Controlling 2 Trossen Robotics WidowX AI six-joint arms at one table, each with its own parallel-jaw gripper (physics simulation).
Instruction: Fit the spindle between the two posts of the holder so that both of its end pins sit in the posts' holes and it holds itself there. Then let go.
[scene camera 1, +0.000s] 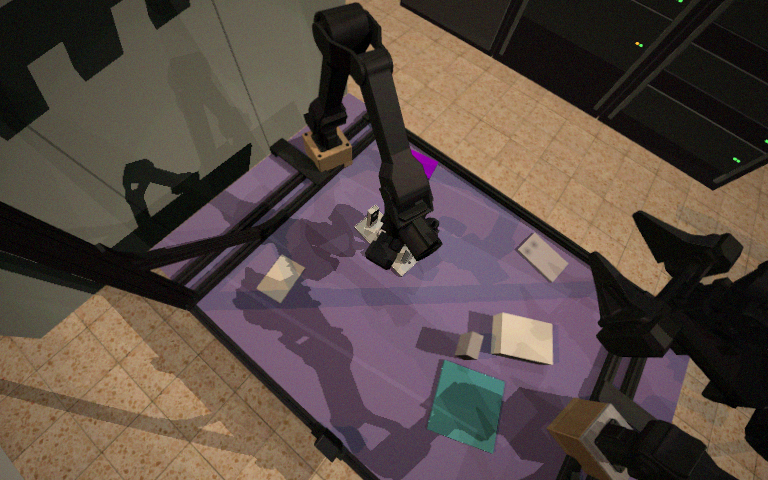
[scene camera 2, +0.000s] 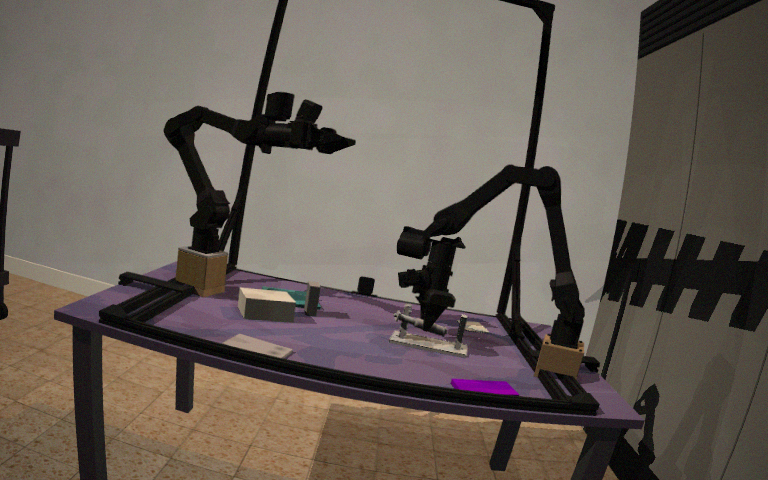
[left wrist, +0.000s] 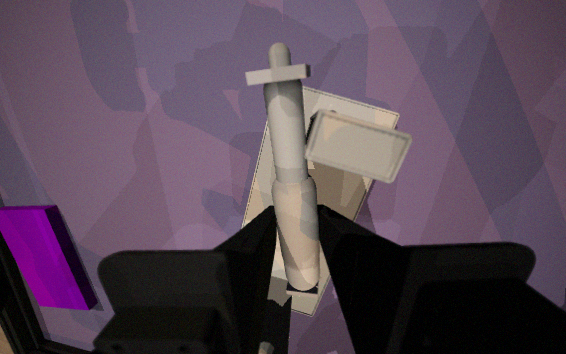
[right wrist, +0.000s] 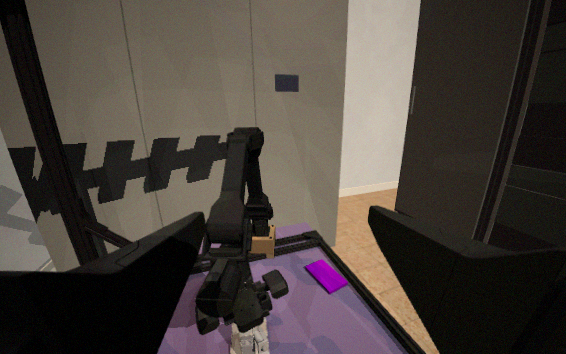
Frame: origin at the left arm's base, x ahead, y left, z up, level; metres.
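Where they show: left gripper, fingertip midpoint: (scene camera 1: 396, 240) (scene camera 2: 424, 330) (left wrist: 296, 212); right gripper, fingertip midpoint: (scene camera 1: 614, 231) (scene camera 2: 348, 140) (right wrist: 287, 216); left arm's base, origin of the base link: (scene camera 1: 326, 139) (scene camera 2: 564, 343) (right wrist: 260, 231); right arm's base, origin of the base link: (scene camera 1: 615, 444) (scene camera 2: 203, 250).
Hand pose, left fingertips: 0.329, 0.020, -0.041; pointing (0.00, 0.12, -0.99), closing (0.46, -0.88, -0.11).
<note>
Things, the pixels of their top centre, and the offset from my left fingertips, as dx, dy, dz. "spot": a spot on its surface instead.
- grey spindle, middle of its top: (left wrist: 287, 171) (scene camera 2: 412, 312) (right wrist: 255, 327) +0.030, +0.017, +0.038
- holder, middle of its top: (left wrist: 297, 219) (scene camera 2: 429, 342) (scene camera 1: 388, 241) (right wrist: 249, 328) -0.017, -0.009, -0.028
- light post, middle of its top: (left wrist: 357, 147) (scene camera 2: 408, 304) (scene camera 1: 412, 248) (right wrist: 246, 332) +0.048, +0.004, +0.050
- cream box, middle of its top: (scene camera 2: 267, 294) (scene camera 1: 527, 338) +0.351, +0.126, +0.013
- small block, middle of its top: (scene camera 1: 475, 345) (scene camera 2: 314, 284) +0.294, +0.003, +0.039
- teal mat, middle of its top: (scene camera 1: 468, 404) (scene camera 2: 290, 296) +0.394, -0.063, -0.027
- flat grey card, middle of its top: (scene camera 2: 257, 346) (scene camera 1: 543, 256) +0.229, +0.336, -0.031
- tan tile, middle of its top: (scene camera 1: 281, 277) (scene camera 2: 472, 326) -0.066, -0.285, -0.034
- magenta patch, surface spot: (scene camera 2: 484, 387) (scene camera 1: 417, 161) spot: -0.193, +0.201, -0.027
My left gripper (left wrist: 296, 212) (scene camera 2: 432, 325) (scene camera 1: 388, 253) is shut on the grey spindle (left wrist: 286, 140) (scene camera 2: 413, 322) and holds it low over the holder (scene camera 2: 425, 341) (left wrist: 352, 107) (scene camera 1: 366, 229). In the left wrist view the spindle's near end is by the dark post (left wrist: 301, 292). The light post (left wrist: 357, 145) stands to the right of the spindle's shaft, and the collared far pin reaches past it. The spindle is tilted, with its far end higher. My right gripper (scene camera 2: 344, 141) (right wrist: 287, 216) is open and empty, high above the far side of the table.
A cream box (scene camera 1: 523, 338) (scene camera 2: 266, 304), a small block (scene camera 1: 469, 345) (scene camera 2: 312, 298) and a teal mat (scene camera 1: 468, 405) lie near the right arm's base. A flat grey card (scene camera 1: 543, 257), a tan tile (scene camera 1: 280, 278) and a magenta patch (scene camera 1: 425, 162) (scene camera 2: 484, 387) lie elsewhere.
</note>
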